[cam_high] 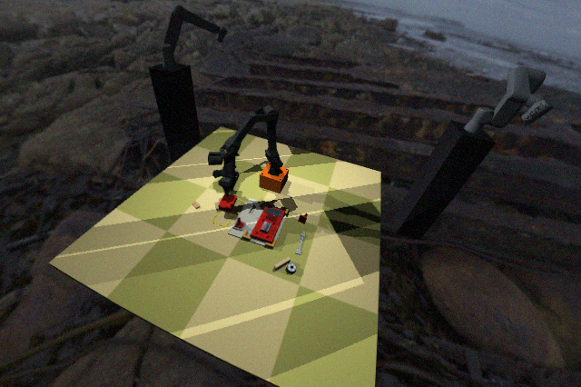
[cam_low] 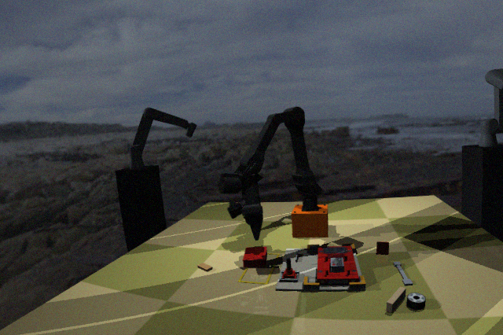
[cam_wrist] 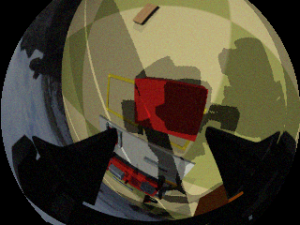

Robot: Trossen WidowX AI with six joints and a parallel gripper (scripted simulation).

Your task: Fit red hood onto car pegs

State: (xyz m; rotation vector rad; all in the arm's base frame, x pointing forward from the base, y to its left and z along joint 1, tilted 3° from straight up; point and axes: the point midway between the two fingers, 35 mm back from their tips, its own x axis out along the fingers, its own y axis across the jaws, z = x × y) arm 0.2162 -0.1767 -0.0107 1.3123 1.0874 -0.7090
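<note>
My gripper tip is 1 cm short of the red hood and 5 cm above it. The rest, counted from my gripper tip: grey engine block: 11 cm ahead, 25 cm to the left, 4 cm below; red upright piece: 13 cm ahead, 11 cm to the left, 3 cm below; tan block: 8 cm ahead, 15 cm to the right, 6 cm below.
</note>
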